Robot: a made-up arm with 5 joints. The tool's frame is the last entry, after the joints. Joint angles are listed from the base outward.
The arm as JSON. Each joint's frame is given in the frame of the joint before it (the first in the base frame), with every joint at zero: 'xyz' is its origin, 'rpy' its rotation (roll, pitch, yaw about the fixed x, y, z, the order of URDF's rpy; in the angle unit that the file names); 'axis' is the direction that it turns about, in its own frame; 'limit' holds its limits. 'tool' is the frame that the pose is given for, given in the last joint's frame.
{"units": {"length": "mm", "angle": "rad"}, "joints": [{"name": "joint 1", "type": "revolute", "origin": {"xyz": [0.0, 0.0, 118.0], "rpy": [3.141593, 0.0, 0.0]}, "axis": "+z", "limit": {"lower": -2.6, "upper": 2.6}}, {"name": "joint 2", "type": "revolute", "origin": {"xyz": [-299.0, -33.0, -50.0], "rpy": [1.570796, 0.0, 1.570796]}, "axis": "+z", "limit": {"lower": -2.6, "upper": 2.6}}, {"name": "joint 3", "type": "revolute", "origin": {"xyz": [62.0, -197.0, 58.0], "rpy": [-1.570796, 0.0, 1.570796]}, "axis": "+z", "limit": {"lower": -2.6, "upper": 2.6}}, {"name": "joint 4", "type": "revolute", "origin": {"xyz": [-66.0, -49.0, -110.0], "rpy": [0.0, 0.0, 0.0]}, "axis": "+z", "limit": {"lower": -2.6, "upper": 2.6}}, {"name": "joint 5", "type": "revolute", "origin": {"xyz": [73.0, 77.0, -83.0], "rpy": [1.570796, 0.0, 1.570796]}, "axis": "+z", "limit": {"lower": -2.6, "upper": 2.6}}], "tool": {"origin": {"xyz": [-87.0, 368.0, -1.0], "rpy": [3.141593, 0.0, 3.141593]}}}
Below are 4 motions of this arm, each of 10 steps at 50 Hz.
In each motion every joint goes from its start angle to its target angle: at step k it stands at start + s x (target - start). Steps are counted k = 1, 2, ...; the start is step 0. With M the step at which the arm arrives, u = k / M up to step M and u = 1 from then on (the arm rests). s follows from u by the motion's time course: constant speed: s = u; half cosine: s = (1 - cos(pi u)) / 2; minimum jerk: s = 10 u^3 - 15 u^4 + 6 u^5.
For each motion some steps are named. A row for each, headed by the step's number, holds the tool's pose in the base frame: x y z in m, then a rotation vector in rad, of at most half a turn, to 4 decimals.
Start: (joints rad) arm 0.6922 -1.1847 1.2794 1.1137 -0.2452
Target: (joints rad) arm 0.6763 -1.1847 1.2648 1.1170 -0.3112
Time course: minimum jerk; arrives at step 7
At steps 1, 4, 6, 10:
1: 0.0976 0.3565 0.1586 0.4719 2.2055 -1.6203
4: 0.1088 0.3587 0.1633 0.4951 2.1777 -1.5919
6: 0.1150 0.3601 0.1663 0.5080 2.1621 -1.5755
10: 0.1154 0.3601 0.1665 0.5088 2.1611 -1.5743

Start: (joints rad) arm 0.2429 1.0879 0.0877 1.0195 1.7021
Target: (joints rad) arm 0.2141 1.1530 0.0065 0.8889 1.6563
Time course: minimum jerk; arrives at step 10
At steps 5, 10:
5: -0.1237 -0.0952 -0.1812 0.1805 1.4005 -1.0469
10: -0.0943 -0.0982 -0.1741 0.2954 1.3625 -1.0683

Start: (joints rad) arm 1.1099 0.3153 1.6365 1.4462 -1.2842
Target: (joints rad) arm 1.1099 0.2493 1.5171 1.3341 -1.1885
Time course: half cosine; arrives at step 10
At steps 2, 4, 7, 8, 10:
2: 0.0040 -0.2423 0.3855 2.8406 1.1083 0.4834
4: 0.0033 -0.2317 0.4130 2.7774 1.1095 0.4541
7: 0.0028 -0.2084 0.4596 2.6638 1.1125 0.3985
8: 0.0028 -0.2018 0.4705 2.6357 1.1134 0.3842
10: 0.0029 -0.1959 0.4798 2.6115 1.1142 0.3717

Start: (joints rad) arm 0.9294 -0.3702 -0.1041 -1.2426 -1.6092
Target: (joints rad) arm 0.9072 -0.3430 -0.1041 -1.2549 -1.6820
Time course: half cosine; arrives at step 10
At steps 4, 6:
4: -0.3062 0.0525 0.0607 -1.4127 -0.0975 0.8371
6: -0.3116 0.0447 0.0603 -1.4183 -0.0953 0.8559

